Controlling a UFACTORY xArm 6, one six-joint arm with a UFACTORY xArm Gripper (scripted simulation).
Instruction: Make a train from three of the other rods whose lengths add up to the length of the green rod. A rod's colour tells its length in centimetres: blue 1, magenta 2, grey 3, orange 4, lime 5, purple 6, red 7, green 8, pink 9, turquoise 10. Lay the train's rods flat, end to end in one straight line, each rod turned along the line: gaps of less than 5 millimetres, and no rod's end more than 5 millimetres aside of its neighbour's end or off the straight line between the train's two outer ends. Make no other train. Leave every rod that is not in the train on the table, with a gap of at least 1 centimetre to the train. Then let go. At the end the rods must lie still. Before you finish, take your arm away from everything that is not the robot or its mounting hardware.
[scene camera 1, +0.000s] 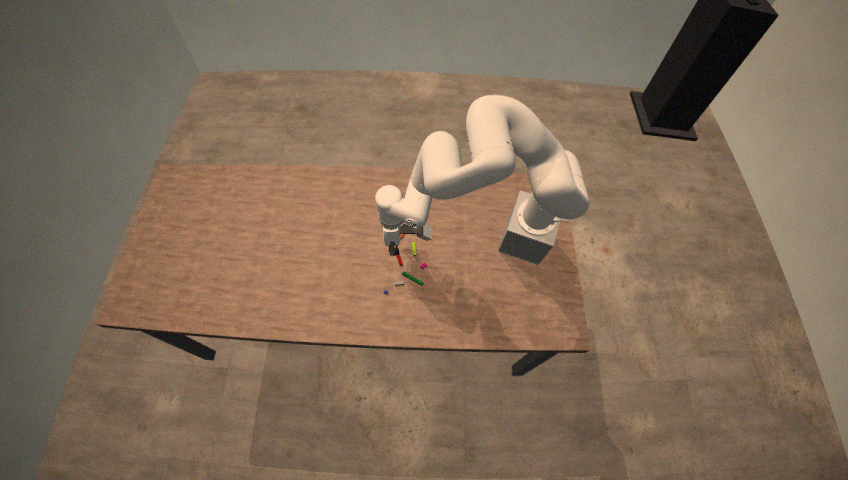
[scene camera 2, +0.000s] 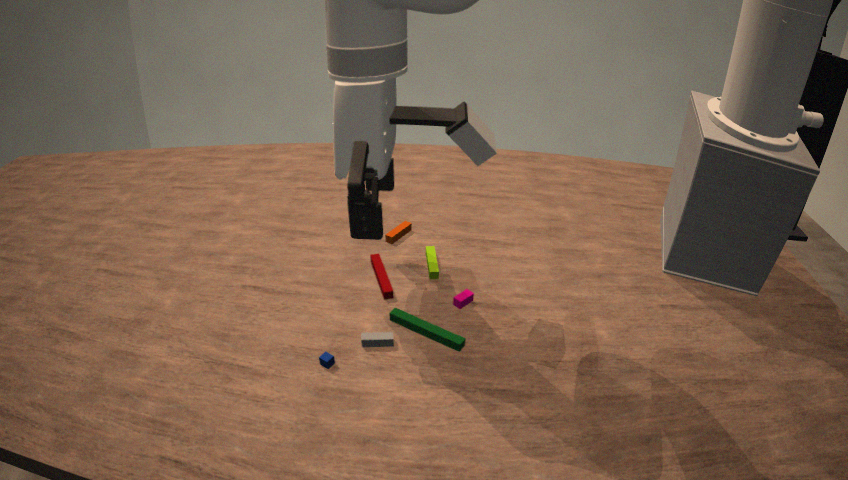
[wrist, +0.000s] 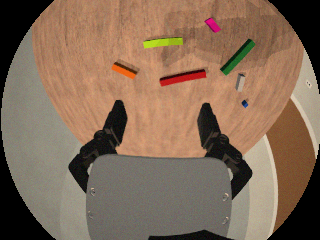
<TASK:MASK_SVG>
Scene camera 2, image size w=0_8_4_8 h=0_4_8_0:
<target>my gripper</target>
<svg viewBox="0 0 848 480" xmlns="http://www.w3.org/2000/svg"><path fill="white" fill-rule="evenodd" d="M408 65L398 72L372 77L342 77L333 75L328 71L328 77L335 80L333 101L335 176L338 179L346 178L349 172L347 198L350 234L353 239L380 240L383 238L382 202L378 202L379 191L393 191L394 158L391 157L396 139L396 124L446 127L446 134L477 166L497 154L494 133L465 101L454 109L397 106L396 77L405 74L408 70Z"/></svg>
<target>green rod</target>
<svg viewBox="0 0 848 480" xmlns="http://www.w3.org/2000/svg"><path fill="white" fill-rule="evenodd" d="M389 313L390 321L460 352L465 346L466 338L396 307Z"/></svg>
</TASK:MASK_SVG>
